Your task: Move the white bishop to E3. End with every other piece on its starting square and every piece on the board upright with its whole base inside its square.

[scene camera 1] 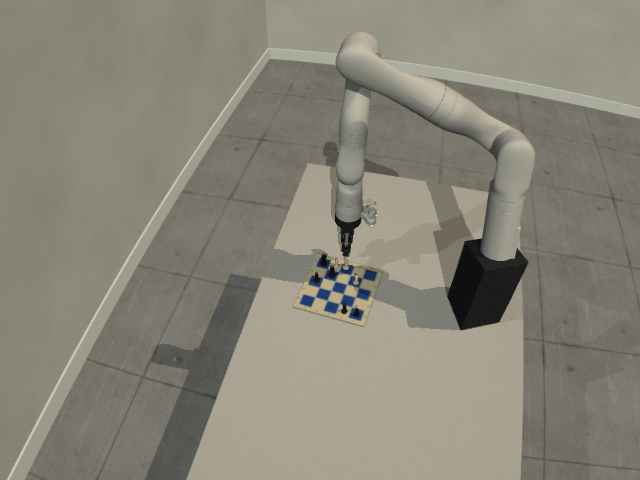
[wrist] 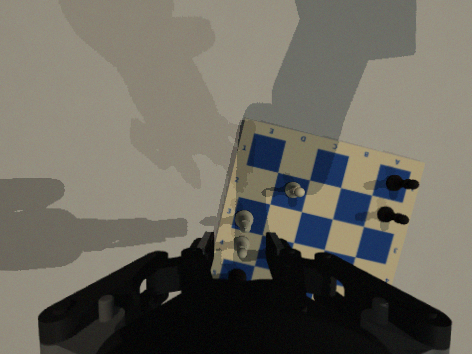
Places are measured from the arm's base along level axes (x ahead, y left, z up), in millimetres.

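Pixels of known places: gripper, between the fingertips: [scene camera 1: 346,249] [wrist: 240,243]; arm's base, origin of its link: [scene camera 1: 497,250].
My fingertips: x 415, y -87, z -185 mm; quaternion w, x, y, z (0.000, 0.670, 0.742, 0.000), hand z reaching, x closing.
Note:
Ahead of a thing's pixels: the offset from my fingertips to its middle.
A white piece {dx -2, dy +5, dz -56 mm} [scene camera 1: 345,265] [wrist: 244,219] stands upright on blue square E3, off-centre toward the board's outer edge; whether its whole base is inside is unclear. A second white piece {dx +28, dy +6, dz -62 mm} [scene camera 1: 336,264] [wrist: 242,246] stands on cream square E4 and a third {dx -42, dy +58, dz -62 mm} [scene camera 1: 356,279] [wrist: 293,190] on blue D2. The piece types are too small to tell surely. The chessboard {dx +4, dy +88, dz -81 mm} [scene camera 1: 339,287] [wrist: 314,231] lies flat. My gripper [scene camera 1: 345,254] [wrist: 240,243] is partly open and empty, above the E3 and E4 pieces; in the wrist view the E4 piece shows between its fingertips.
Black pieces stand on A1 {dx -63, dy +176, dz -62 mm} [scene camera 1: 356,313] [wrist: 394,183], A2 {dx -25, dy +171, dz -62 mm} [scene camera 1: 344,308] [wrist: 386,215], E5 {dx +69, dy +4, dz -58 mm} [scene camera 1: 324,259] [wrist: 237,274], D4 {dx +35, dy +46, dz -61 mm} [scene camera 1: 331,272] and C5 {dx +77, dy +75, dz -62 mm} [scene camera 1: 316,277]. The gripper hides the lower part of the board in the wrist view. The black arm base [scene camera 1: 485,289] stands right of the board.

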